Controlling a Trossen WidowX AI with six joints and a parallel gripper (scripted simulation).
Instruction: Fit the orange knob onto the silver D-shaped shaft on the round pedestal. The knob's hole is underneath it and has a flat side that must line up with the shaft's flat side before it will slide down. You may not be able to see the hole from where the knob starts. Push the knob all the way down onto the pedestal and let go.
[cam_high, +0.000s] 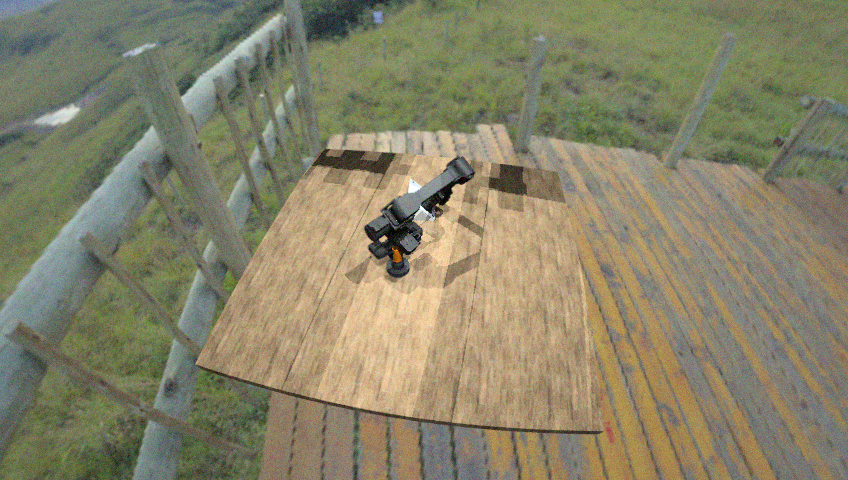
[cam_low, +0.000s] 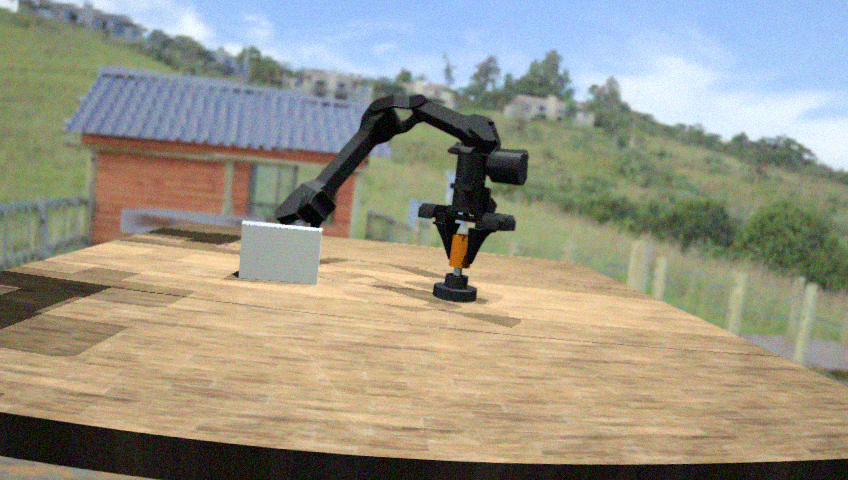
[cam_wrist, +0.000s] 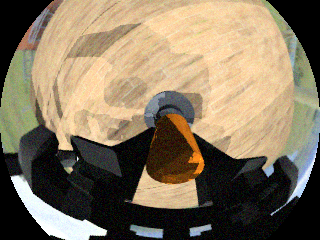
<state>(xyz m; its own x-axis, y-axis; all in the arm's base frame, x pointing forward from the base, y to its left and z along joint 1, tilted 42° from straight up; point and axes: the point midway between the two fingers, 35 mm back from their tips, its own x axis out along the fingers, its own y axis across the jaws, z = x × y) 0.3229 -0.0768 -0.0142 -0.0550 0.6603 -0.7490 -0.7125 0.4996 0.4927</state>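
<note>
Now: the orange knob 30 mm above my gripper tip. From my gripper tip the other things lie so: round pedestal: 40 mm below.
</note>
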